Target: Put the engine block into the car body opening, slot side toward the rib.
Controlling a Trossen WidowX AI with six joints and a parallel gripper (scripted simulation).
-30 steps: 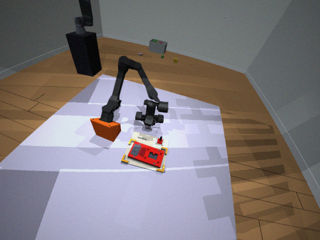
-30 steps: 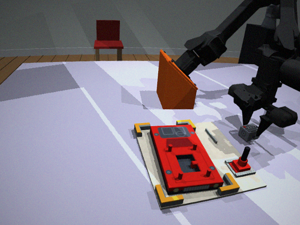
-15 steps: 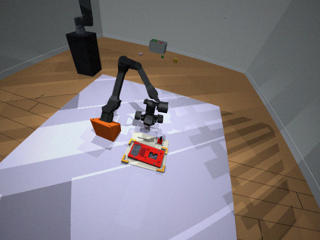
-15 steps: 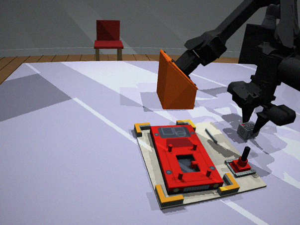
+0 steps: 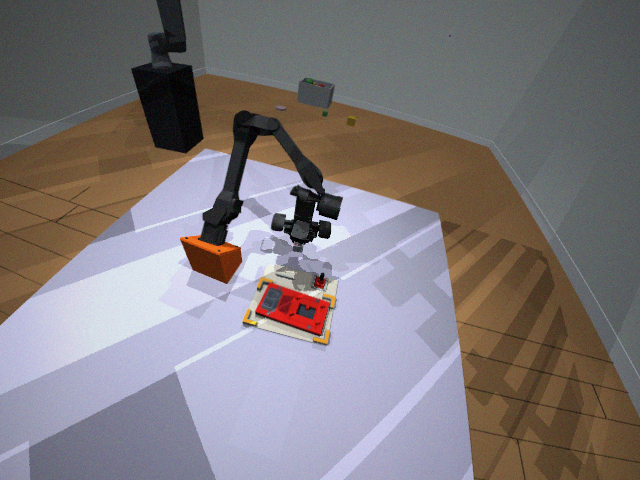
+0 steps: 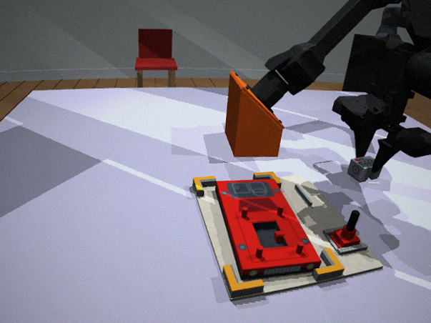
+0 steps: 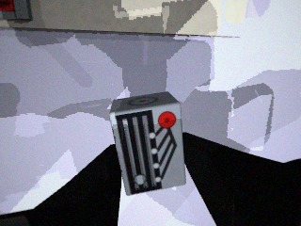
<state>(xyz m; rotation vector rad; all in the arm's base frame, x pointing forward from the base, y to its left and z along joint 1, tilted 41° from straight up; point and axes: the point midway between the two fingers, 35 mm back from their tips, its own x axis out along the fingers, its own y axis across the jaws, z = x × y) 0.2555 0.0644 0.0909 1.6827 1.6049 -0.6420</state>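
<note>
Now: gripper tip 100 mm short of the black post, 100 mm to the left of it and 30 mm above it. From my gripper tip the other things lie so: grey engine block (10 mm below).
</note>
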